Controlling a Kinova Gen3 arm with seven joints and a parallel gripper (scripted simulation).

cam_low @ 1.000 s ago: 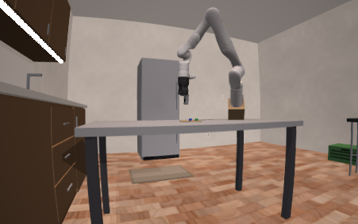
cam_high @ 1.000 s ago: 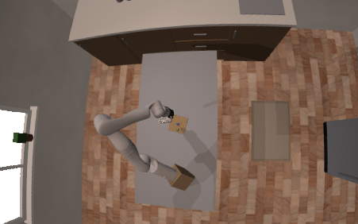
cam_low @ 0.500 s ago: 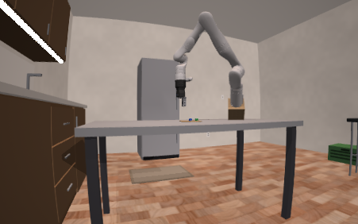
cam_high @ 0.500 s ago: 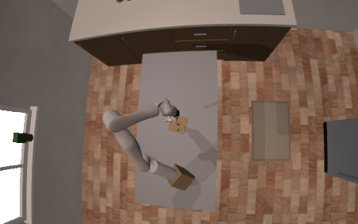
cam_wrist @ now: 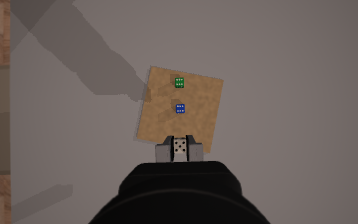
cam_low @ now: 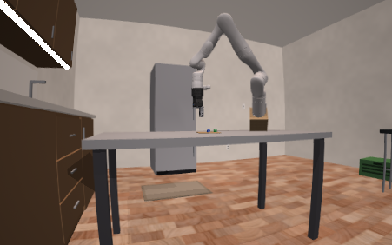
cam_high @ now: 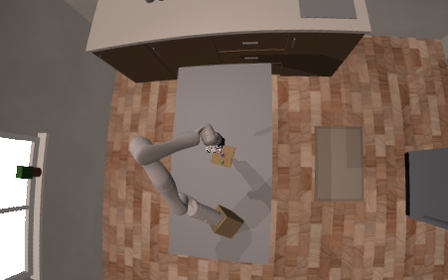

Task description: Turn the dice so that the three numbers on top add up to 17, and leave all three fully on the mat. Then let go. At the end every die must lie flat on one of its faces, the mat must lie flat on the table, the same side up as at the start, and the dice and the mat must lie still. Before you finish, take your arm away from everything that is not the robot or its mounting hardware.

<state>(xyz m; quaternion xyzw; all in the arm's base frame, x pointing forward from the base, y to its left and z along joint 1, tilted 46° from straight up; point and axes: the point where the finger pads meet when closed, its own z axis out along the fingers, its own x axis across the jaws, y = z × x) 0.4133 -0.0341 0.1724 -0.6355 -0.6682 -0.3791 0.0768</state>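
My gripper is now 110 mm above the blue die, 50 mm past it and 10 mm to the left of it. Also, from my hand: white die 10 mm below; tan mat 120 mm below, 50 mm behind, 10 mm to the right; green die 110 mm below, 90 mm behind, 20 mm to the right.
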